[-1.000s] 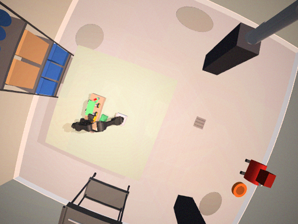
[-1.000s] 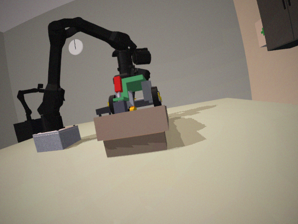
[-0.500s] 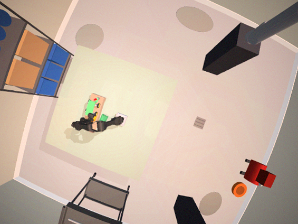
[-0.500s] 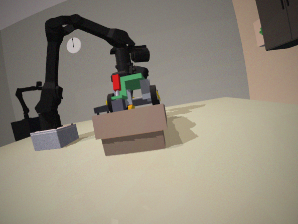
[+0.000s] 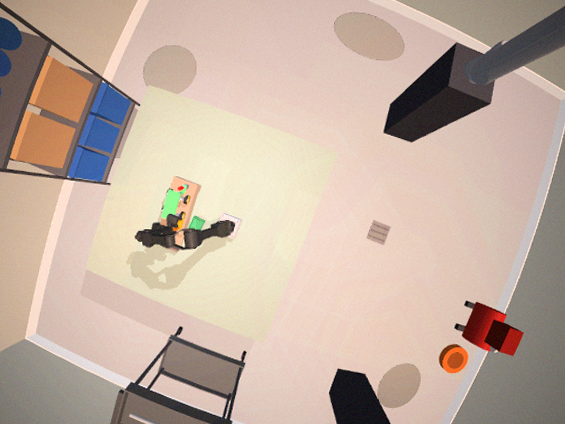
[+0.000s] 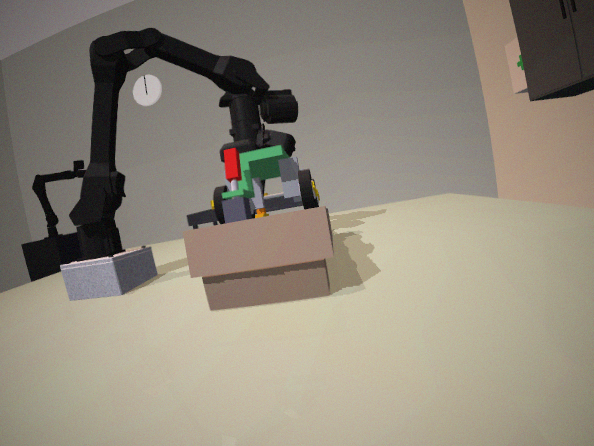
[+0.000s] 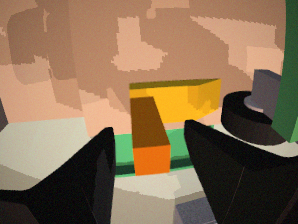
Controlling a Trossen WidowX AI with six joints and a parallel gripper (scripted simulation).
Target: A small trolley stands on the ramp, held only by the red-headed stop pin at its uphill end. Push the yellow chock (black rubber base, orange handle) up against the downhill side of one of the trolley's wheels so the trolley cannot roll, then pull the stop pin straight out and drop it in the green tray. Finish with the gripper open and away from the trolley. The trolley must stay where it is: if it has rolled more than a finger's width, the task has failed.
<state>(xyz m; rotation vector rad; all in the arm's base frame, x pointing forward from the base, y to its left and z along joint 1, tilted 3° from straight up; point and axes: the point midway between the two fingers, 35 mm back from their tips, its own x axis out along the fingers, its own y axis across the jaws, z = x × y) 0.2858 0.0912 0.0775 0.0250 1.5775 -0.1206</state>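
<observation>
Now: gripper tip 20 mm to the left of the yellow chock and 10 mm above it. Also, from my gripper tip: green tray 100 mm below, 70 mm behind, 20 mm to the right; then trolley 130 mm to the right, 40 mm ahead, 20 mm above; then tan ramp 120 mm to the right, 50 mm below, 40 mm ahead.
</observation>
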